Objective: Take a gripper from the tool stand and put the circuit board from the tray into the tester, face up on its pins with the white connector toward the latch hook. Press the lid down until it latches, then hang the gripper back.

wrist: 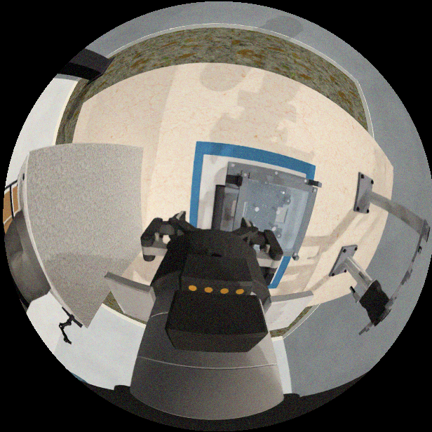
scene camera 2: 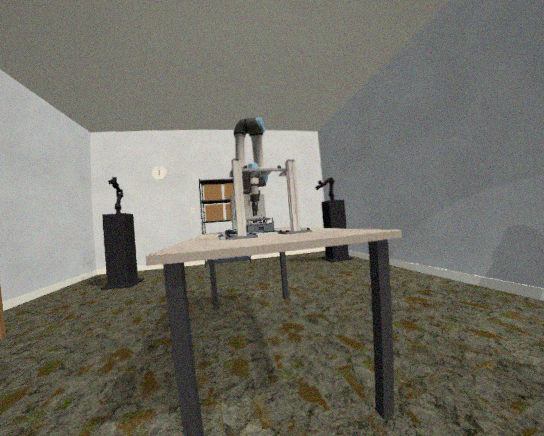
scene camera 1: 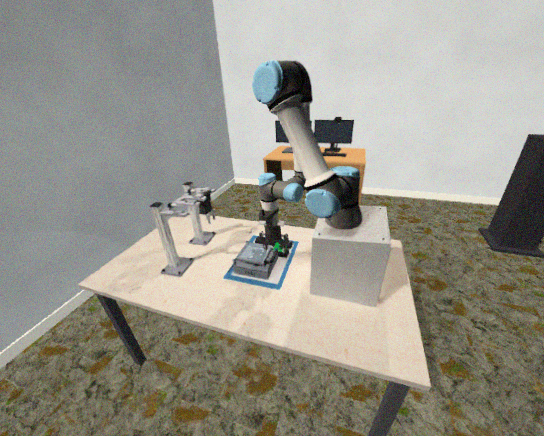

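Where they show: hand, tool point: (scene camera 2: pixel 254 192); arm's base, link origin: (scene camera 2: pixel 245 195) (scene camera 1: pixel 343 219).
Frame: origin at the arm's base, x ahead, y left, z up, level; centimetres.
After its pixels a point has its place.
The adaptive gripper (scene camera 1: pixel 271 242) (scene camera 2: pixel 255 214) (wrist: pixel 214 219) is on my arm, pointing down low beside the tester, and looks open; no board shows between its fingers in the wrist view. The grey tester (scene camera 1: pixel 252 268) {y 13.1, x 39.2, z -26.2 cm} (scene camera 2: pixel 261 227) {y 5.1, x 51.2, z -28.7 cm} (wrist: pixel 267 215) has its clear lid down flat; I cannot tell whether it is latched. The green circuit board (scene camera 1: pixel 279 247) {y -11.2, x 33.7, z -29.2 cm} shows just right of the gripper in scene camera 1, at the black tray behind the tester. In the wrist view my gripper hides the board. The white connector and the board's exact seat cannot be made out.
The tool stand (scene camera 1: pixel 168 237) {y 19.1, x 81.6, z -12.3 cm} (scene camera 2: pixel 238 200) {y -9.9, x 89.4, z -14.3 cm} (wrist: pixel 364 192) has two posts with holders between them. The other gripper (scene camera 1: pixel 205 204) (wrist: pixel 375 302) hangs there. The robot's pale base block (scene camera 1: pixel 347 265) {y 14.7, x -4.3, z -12.2 cm} (wrist: pixel 85 215) stands at the other side. A blue-bordered mat (scene camera 1: pixel 252 284) {y 17.5, x 37.8, z -32.3 cm} (wrist: pixel 197 187) lies under the tester.
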